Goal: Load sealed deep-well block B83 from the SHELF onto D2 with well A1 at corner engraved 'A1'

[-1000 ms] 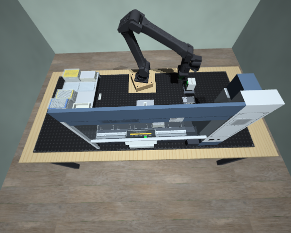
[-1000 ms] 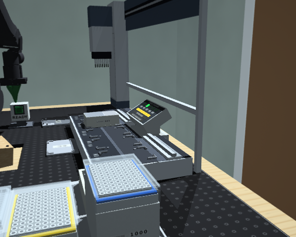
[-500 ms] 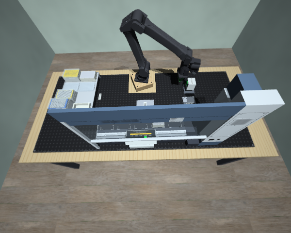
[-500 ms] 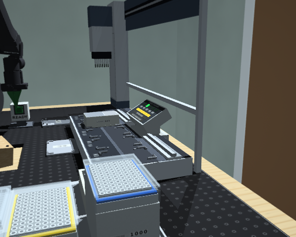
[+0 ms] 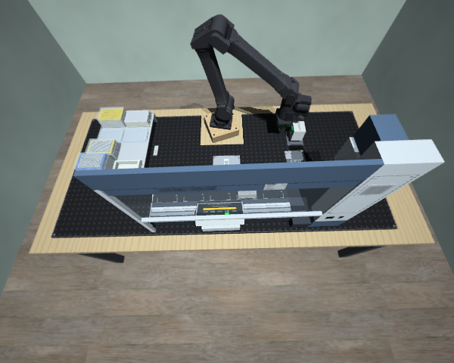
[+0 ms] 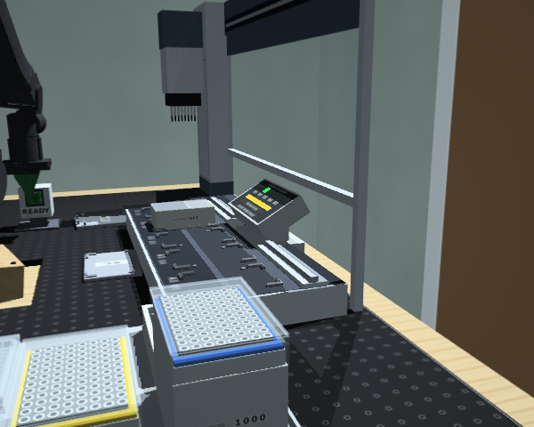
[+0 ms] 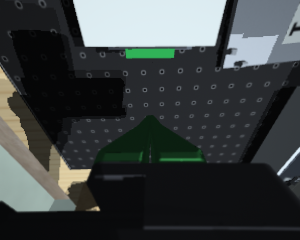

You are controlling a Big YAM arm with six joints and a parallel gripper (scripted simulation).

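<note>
Right now the ready key is 6 cm to the left of my hand, 1 cm below it and 1 cm behind it. Also, from my hand: flat grey plate (15 cm ahead, 11 cm to the left, 8 cm below); then regrip nest (26 cm to the right, 21 cm ahead, 8 cm below); then pipetting head (36 cm ahead, 30 cm above, 21 cm to the left).
</note>
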